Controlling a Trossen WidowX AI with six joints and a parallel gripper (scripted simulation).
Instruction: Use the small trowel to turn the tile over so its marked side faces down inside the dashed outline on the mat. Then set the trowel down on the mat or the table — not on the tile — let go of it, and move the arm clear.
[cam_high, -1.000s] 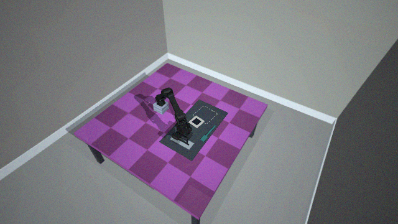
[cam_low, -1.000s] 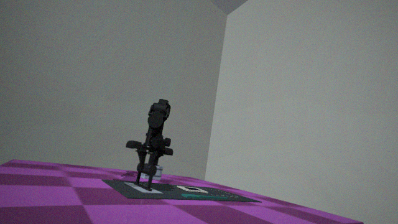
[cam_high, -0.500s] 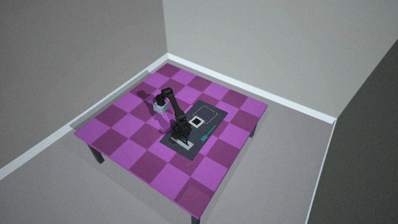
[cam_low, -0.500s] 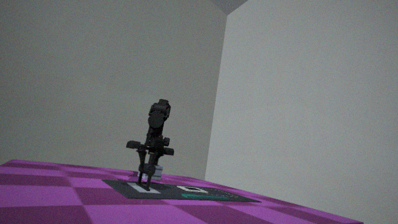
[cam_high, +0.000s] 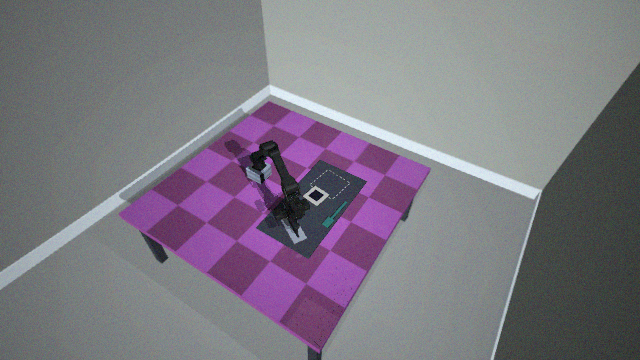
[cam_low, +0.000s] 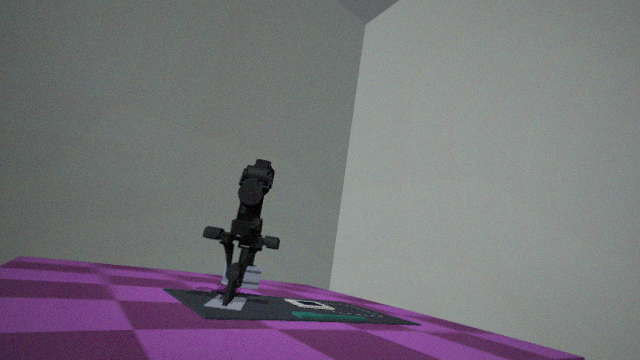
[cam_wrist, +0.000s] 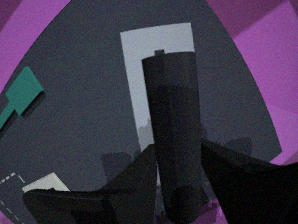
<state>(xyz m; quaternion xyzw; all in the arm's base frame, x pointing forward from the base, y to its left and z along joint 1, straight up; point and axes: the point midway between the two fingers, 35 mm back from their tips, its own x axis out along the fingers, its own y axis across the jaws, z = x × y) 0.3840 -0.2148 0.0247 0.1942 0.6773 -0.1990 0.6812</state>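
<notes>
Now: the trowel 3 cm below my gripper tip, 2 cm behind it and 1 cm to the left of it. Round my gripper tip: tool-shaped bar (18 cm to the left, 15 cm ahead, 6 cm below); then dark mat (21 cm to the left, 8 cm below, 2 cm ahead); then tile (25 cm to the left, 6 cm below, 1 cm behind).
</notes>
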